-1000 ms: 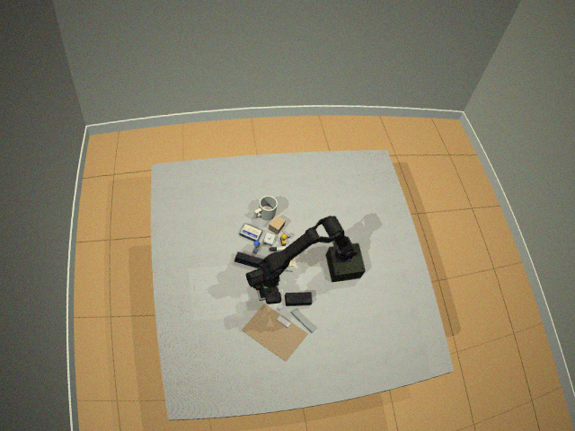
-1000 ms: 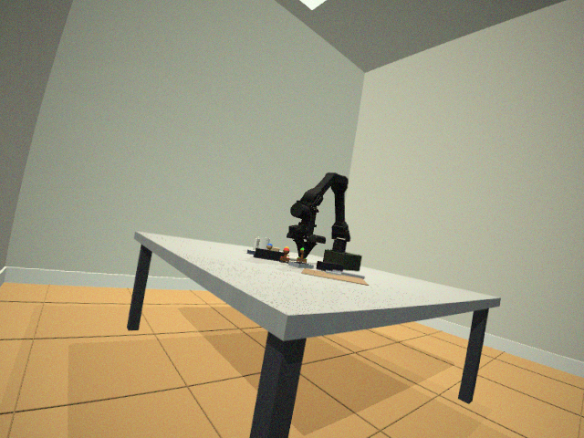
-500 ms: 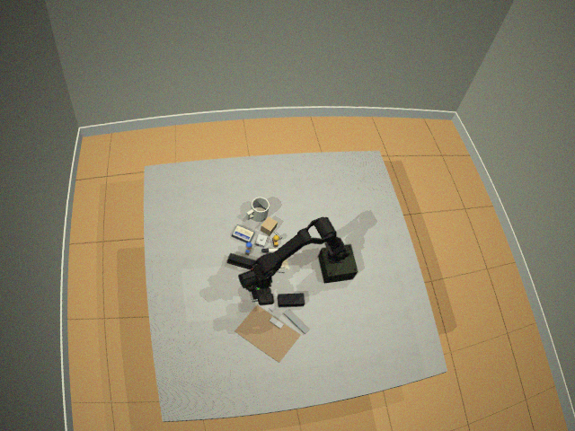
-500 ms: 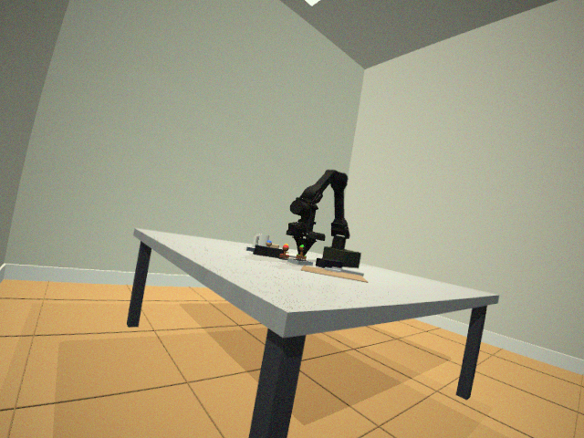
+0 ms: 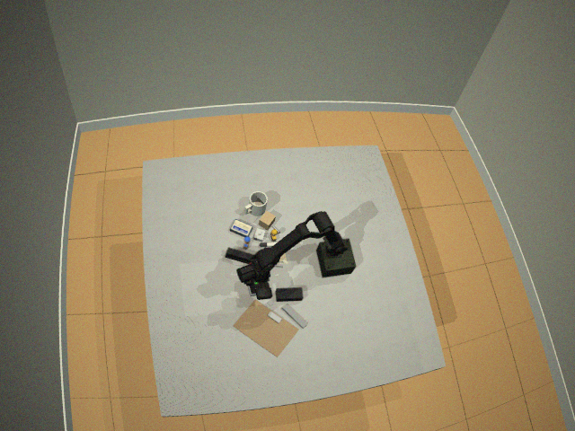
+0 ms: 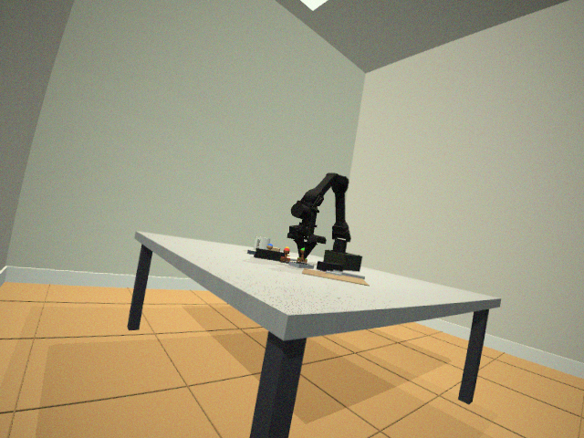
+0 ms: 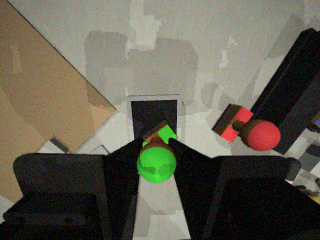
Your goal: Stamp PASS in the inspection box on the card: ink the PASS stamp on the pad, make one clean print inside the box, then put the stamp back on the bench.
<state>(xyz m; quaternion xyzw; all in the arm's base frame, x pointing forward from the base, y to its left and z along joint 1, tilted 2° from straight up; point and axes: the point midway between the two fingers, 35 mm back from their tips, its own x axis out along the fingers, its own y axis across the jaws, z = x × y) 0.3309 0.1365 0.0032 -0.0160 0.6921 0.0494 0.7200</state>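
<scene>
My gripper tip is right at the green-knobbed stamp. Also, from my gripper tip: red-knobbed stamp (20 mm ahead, 90 mm to the right, 20 mm below); ink pad (30 mm below); black block (130 mm behind, 40 mm to the left, 20 mm below).
</scene>
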